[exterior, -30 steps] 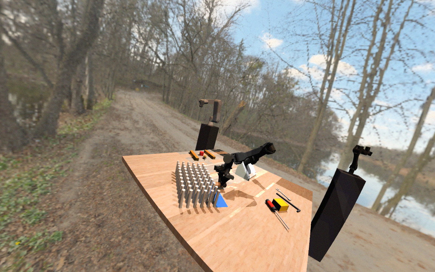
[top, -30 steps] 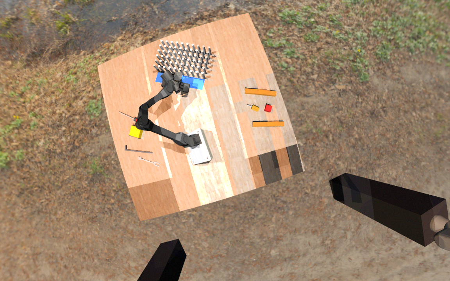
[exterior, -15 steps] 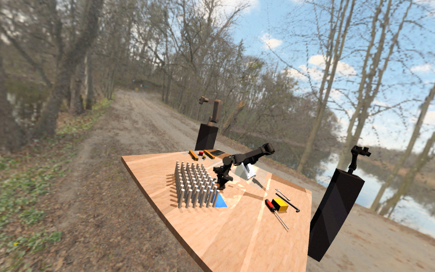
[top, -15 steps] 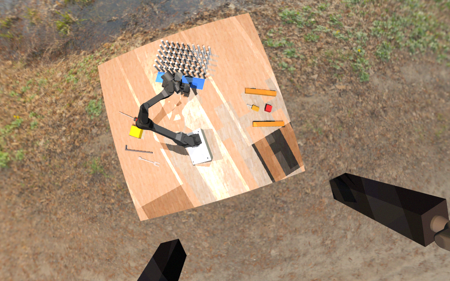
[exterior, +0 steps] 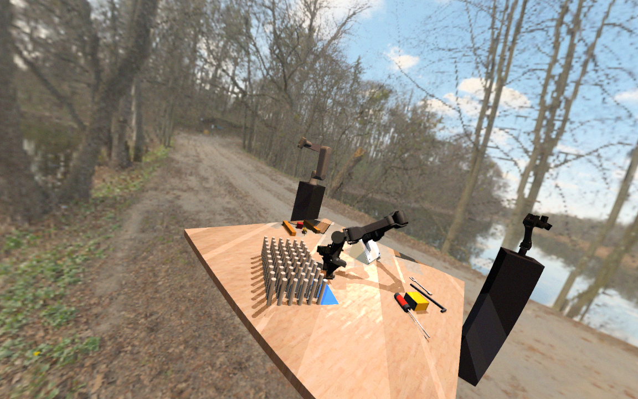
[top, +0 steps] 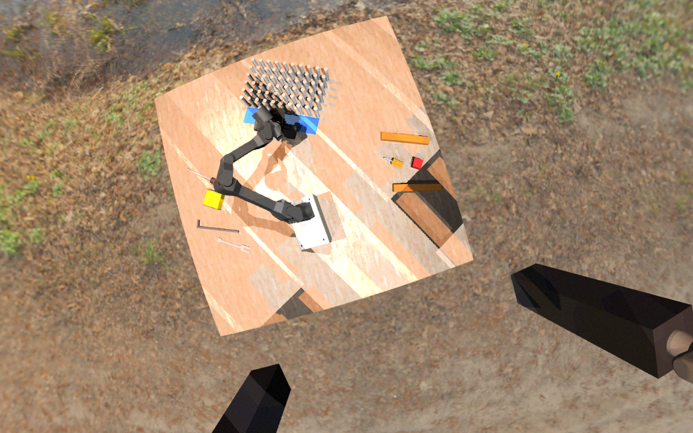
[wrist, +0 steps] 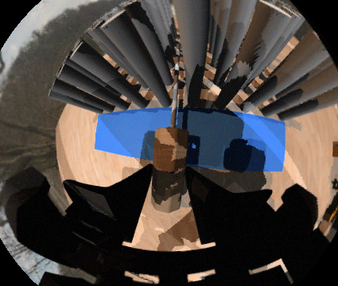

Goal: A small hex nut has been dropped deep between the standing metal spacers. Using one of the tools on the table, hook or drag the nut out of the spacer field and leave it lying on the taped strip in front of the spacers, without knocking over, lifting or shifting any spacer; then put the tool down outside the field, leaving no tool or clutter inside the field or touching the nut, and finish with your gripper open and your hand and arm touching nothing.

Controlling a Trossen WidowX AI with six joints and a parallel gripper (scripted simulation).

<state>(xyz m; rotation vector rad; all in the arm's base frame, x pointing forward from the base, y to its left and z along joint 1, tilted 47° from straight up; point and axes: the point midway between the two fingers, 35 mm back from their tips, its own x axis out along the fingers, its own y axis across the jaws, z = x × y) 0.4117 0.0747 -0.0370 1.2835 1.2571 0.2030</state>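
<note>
Now: gripper tip 3 cm short of the blue taped strip, 2 cm to the left of it and 2 cm above it. Also, from my gripper tip: long metal-rod tool (9 cm ahead, 6 cm to the right); then yellow block (40 cm to the left, 21 cm behind); then orange tool (45 cm to the right, 34 cm behind).
</note>
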